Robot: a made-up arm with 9 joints.
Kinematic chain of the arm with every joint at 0, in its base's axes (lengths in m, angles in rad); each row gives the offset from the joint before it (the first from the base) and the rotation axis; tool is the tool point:
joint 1: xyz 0 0 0.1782 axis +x
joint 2: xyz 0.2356 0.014 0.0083 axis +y
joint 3: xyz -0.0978 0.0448 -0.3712 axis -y
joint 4: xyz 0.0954 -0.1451 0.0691 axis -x
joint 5: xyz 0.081 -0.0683 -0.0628 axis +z
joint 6: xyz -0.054 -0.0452 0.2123 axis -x
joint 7: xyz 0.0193 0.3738 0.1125 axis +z
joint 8: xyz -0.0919 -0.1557 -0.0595 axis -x
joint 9: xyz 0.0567 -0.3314 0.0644 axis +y
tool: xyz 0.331 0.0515 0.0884
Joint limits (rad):
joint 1: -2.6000..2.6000
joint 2: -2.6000..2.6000
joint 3: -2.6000..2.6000
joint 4: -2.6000..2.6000
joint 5: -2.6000..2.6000
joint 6: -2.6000..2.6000
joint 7: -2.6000..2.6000
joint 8: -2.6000..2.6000
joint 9: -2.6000..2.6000
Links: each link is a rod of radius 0.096 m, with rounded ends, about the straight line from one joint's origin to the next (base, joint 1, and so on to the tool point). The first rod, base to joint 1, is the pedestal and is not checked.
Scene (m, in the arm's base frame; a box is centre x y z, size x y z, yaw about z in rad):
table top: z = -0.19
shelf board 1: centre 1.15 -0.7 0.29 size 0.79 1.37 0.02 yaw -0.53
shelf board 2: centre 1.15 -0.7 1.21 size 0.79 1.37 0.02 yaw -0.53
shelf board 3: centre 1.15 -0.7 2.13 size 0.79 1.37 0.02 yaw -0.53
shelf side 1: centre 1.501 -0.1 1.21 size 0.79 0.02 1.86 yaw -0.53
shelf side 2: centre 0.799 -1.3 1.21 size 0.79 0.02 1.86 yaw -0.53
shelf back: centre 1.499 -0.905 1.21 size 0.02 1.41 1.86 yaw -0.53
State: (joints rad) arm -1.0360 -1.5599 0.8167 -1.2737 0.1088 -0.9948 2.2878 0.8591 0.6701
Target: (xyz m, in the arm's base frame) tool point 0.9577 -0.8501 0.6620
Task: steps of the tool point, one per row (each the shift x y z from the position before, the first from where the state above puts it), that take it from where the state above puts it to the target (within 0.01 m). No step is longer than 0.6 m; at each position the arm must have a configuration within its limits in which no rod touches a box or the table.
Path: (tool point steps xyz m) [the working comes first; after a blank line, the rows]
Joints at the target: -0.5670 -1.2527 0.5238 -1.7893 0.0368 -1.4186 2.5485 1.0203 0.4432
Straight joint move there: clear.

1: 0.3867 -0.0373 0.0901
2: 0.4882 -0.0544 -0.2829

